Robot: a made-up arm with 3 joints. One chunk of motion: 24 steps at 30 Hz.
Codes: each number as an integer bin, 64 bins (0 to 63) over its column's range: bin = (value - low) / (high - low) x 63, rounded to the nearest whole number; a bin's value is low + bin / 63 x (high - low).
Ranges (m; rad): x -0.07..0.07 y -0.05..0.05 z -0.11..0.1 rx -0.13..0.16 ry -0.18..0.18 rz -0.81..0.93
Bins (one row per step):
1: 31 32 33 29 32 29
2: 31 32 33 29 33 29
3: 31 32 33 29 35 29
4: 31 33 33 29 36 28
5: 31 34 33 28 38 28
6: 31 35 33 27 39 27
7: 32 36 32 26 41 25
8: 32 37 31 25 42 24
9: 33 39 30 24 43 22
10: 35 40 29 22 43 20
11: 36 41 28 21 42 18
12: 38 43 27 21 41 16
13: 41 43 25 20 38 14
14: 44 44 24 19 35 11
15: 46 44 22 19 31 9
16: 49 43 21 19 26 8
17: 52 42 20 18 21 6
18: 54 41 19 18 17 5
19: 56 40 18 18 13 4
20: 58 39 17 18 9 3
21: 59 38 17 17 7 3
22: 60 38 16 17 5 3
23: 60 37 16 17 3 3
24: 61 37 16 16 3 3
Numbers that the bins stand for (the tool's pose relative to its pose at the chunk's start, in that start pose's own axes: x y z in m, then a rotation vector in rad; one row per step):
1: -0.0011 0.0008 0.0000 0.0035 0.0029 -0.0090
2: -0.0011 0.0008 0.0000 0.0035 0.0086 -0.0090
3: -0.0011 0.0008 0.0000 0.0035 0.0200 -0.0090
4: -0.0011 0.0024 0.0000 0.0035 0.0257 -0.0367
5: -0.0011 0.0040 0.0000 -0.0011 0.0371 -0.0367
6: -0.0011 0.0056 0.0000 -0.0057 0.0429 -0.0643
7: 0.0011 0.0071 -0.0033 -0.0103 0.0543 -0.1195
8: 0.0011 0.0087 -0.0067 -0.0149 0.0600 -0.1471
9: 0.0033 0.0119 -0.0100 -0.0195 0.0657 -0.2024
10: 0.0078 0.0135 -0.0133 -0.0287 0.0657 -0.2576
11: 0.0100 0.0151 -0.0167 -0.0333 0.0600 -0.3129
12: 0.0144 0.0183 -0.0200 -0.0333 0.0543 -0.3681
13: 0.0211 0.0183 -0.0267 -0.0379 0.0371 -0.4233
14: 0.0278 0.0198 -0.0300 -0.0425 0.0200 -0.5062
15: 0.0322 0.0198 -0.0367 -0.0425 -0.0029 -0.5614
16: 0.0389 0.0183 -0.0400 -0.0425 -0.0314 -0.5890
17: 0.0456 0.0167 -0.0433 -0.0471 -0.0600 -0.6443
18: 0.0500 0.0151 -0.0467 -0.0471 -0.0829 -0.6719
19: 0.0544 0.0135 -0.0500 -0.0471 -0.1057 -0.6995
20: 0.0589 0.0119 -0.0533 -0.0471 -0.1286 -0.7271
21: 0.0611 0.0103 -0.0533 -0.0517 -0.1400 -0.7271
22: 0.0633 0.0103 -0.0567 -0.0517 -0.1514 -0.7271
23: 0.0633 0.0087 -0.0567 -0.0517 -0.1629 -0.7271
24: 0.0656 0.0087 -0.0567 -0.0563 -0.1629 -0.7271

